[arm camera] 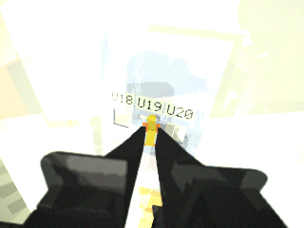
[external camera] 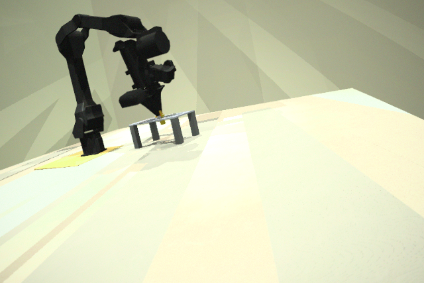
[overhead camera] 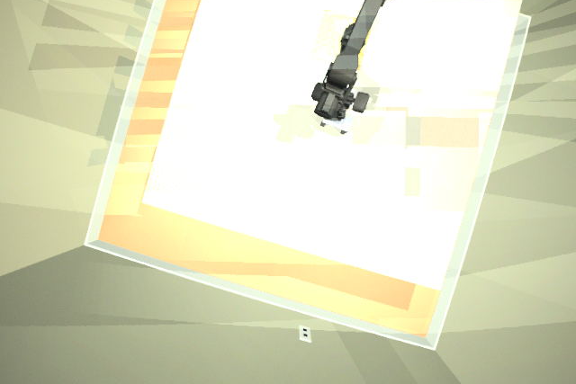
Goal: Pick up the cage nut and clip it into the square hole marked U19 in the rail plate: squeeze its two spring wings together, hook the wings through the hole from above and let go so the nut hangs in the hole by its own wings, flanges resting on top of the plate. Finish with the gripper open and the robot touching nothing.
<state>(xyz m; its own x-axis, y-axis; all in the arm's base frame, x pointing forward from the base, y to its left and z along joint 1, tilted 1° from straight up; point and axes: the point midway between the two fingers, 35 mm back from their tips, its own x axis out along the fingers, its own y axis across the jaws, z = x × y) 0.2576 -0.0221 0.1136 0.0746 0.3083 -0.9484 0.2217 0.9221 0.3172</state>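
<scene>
My gripper tip is 1 cm above the yellow cage nut.
</scene>
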